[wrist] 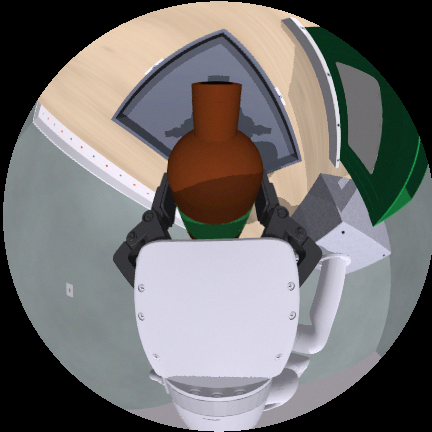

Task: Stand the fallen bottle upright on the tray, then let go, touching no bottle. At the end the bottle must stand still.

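Pixels of known places: gripper, fingertip midpoint: (pixel 214 179); arm's base, link origin: (pixel 334 259).
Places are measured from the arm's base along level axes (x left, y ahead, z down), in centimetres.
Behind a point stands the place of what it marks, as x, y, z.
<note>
The brown bottle (pixel 215 155) @[18.7, 44.3, 4.2] has a round body, a narrower neck and a green band near its lower end. It lies between the fingers in the middle of the wrist view, its neck pointing to the top of the view. My gripper (pixel 214 179) @[21.2, 39.8, 7.3] is shut on it, one dark finger on each side of the body. The grey-blue tray (pixel 160 100) @[24.6, 48.3, 18.2] with a raised rim is behind and below the bottle. Shadows of the fingers and bottle fall on the tray floor, apart from them, so the bottle appears held above it. The bottle's base is hidden by the gripper's housing.
The tray stands on a light wooden table (pixel 90 65). A white strip (pixel 95 157) runs along the table's edge at the left. At the right are a grey-white rail (pixel 327 95) @[1.8, 41.3, 16.9], a dark green object (pixel 400 130) with a grey panel, and a grey box (pixel 320 210) @[5.6, 16.1, 11.6].
</note>
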